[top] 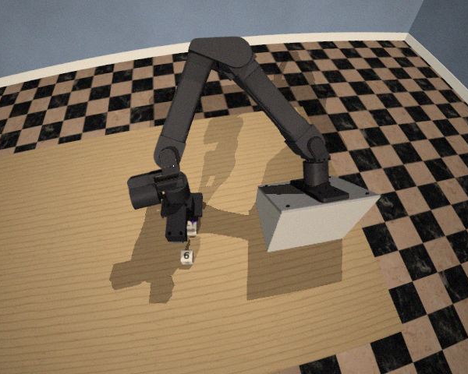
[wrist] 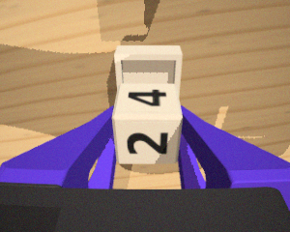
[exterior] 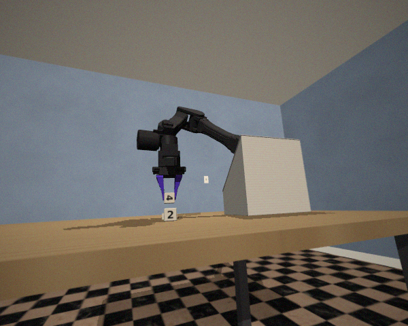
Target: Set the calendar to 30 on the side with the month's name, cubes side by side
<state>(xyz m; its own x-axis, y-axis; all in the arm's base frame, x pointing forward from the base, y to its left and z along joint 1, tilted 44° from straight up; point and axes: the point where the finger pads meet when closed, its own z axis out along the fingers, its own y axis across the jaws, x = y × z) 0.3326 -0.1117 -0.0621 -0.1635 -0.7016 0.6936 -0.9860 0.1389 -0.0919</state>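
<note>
Now: hand 6 cm above the white tray and 2 cm to the left of it.
</note>
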